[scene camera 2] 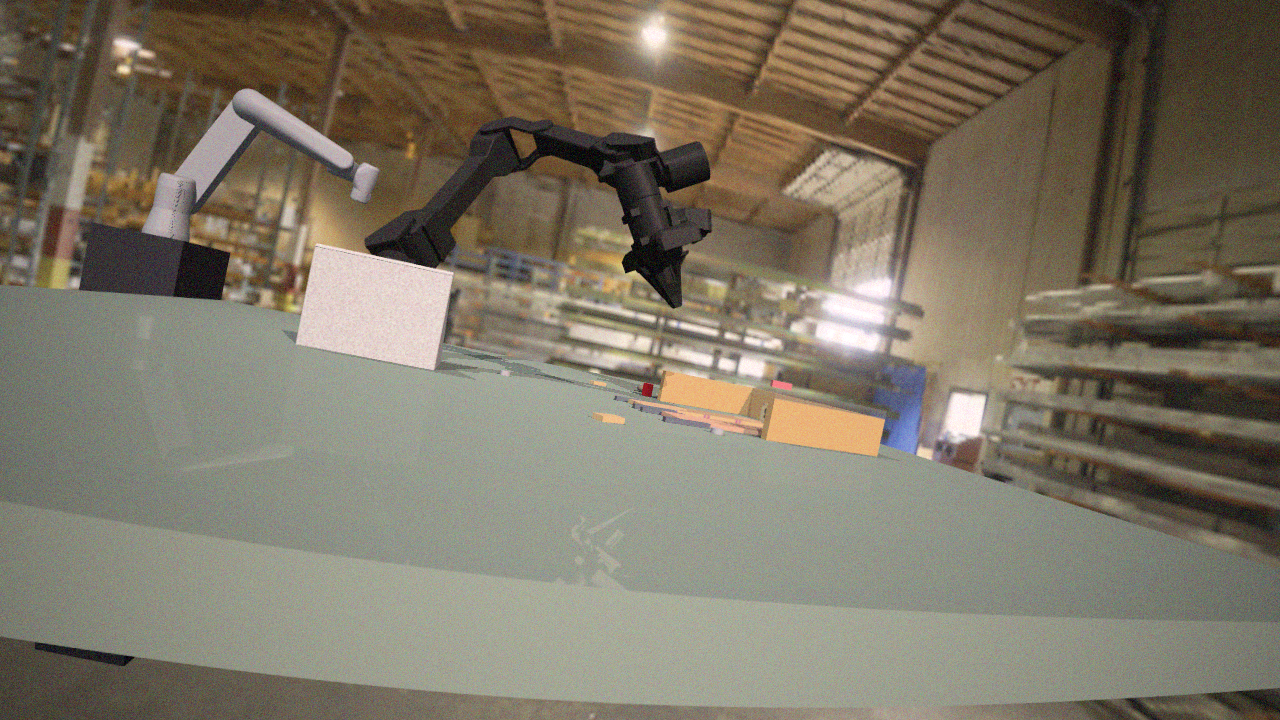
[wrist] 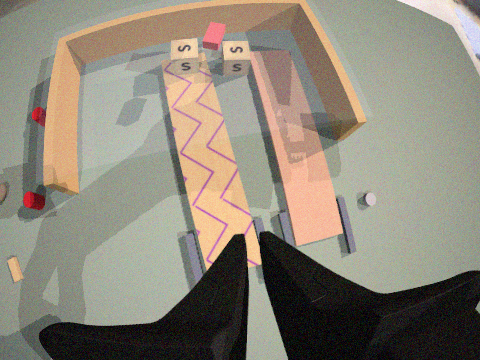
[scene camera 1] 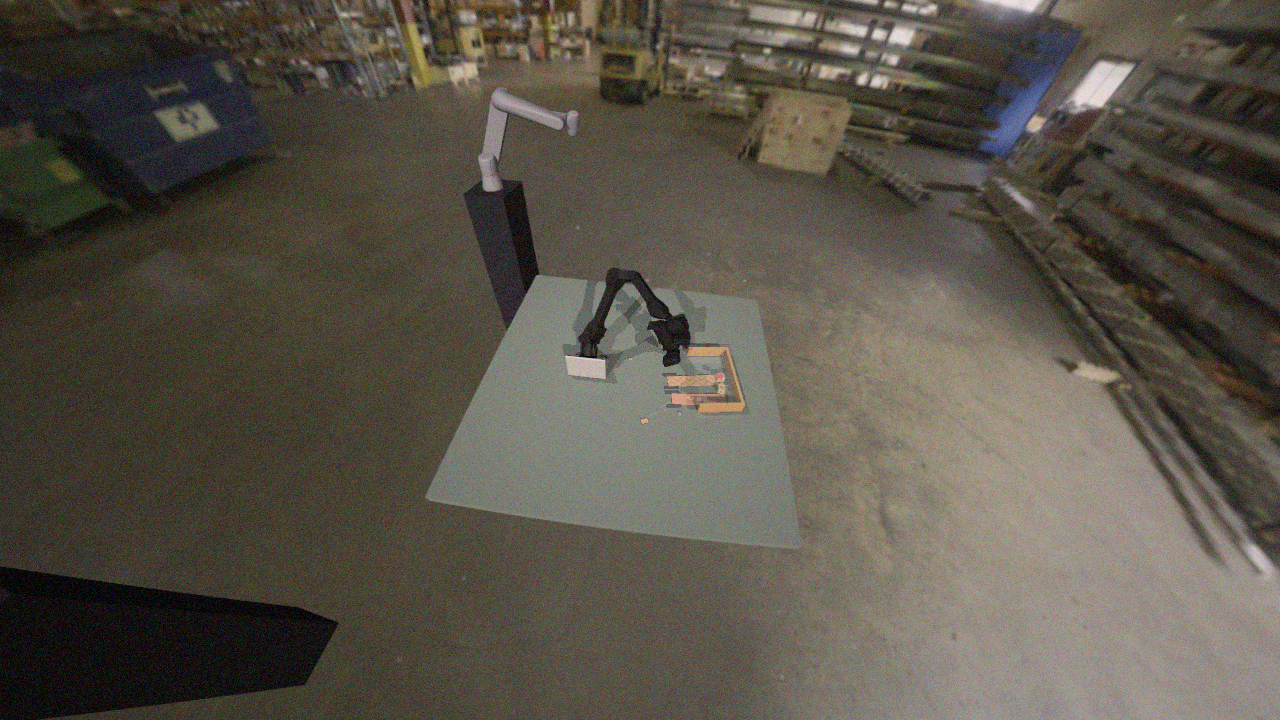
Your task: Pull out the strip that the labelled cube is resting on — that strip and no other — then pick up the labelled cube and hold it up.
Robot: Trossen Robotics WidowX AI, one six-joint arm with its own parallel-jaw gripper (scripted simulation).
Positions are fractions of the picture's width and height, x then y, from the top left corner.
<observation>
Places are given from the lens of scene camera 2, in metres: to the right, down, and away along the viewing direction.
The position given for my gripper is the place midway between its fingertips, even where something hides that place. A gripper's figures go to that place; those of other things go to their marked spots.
my gripper (scene camera 2: 0.53, 0.43): 0.05, -0.07, 0.84
wooden u-shaped frame (scene camera 2: 0.62, 0.58): 0.19, 0.07, 0.75
</observation>
